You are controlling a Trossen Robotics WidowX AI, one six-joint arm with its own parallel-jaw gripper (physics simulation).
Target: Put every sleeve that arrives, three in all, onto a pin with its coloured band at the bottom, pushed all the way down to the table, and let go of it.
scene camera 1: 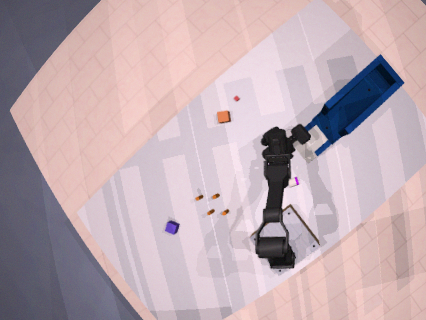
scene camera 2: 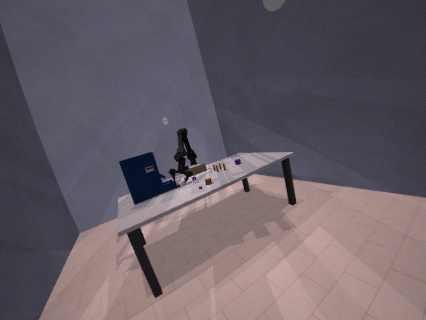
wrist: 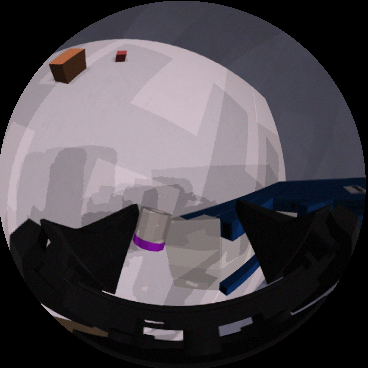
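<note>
My gripper [scene camera 1: 287, 136] [scene camera 2: 180, 176] [wrist: 187, 207] is open and empty, low by the chute's mouth. In the wrist view a whitish sleeve [wrist: 153, 226] with a purple band shows beside the left fingertip, its band toward the bottom of the view; I cannot tell whether it touches the finger. Another sleeve [scene camera 1: 293, 182] with a purple band lies beside the forearm in scene camera 1. A small purple-banded sleeve [scene camera 2: 194, 178] shows right of the gripper in scene camera 2. Four bare orange-brown pins stand in a group, one of them a front pin [scene camera 1: 225, 212]. The arm hides part of the table.
A blue chute [scene camera 1: 345, 102] [scene camera 2: 142, 177] ends at a pale plate [scene camera 1: 314, 141] [wrist: 197, 250] beside the gripper. An orange block [scene camera 1: 223, 116] [scene camera 2: 208, 181] [wrist: 68, 65] and a small red cube [scene camera 1: 236, 98] [wrist: 121, 56] lie farther off. A purple cube [scene camera 1: 172, 227] [scene camera 2: 237, 161] lies beyond the pins.
</note>
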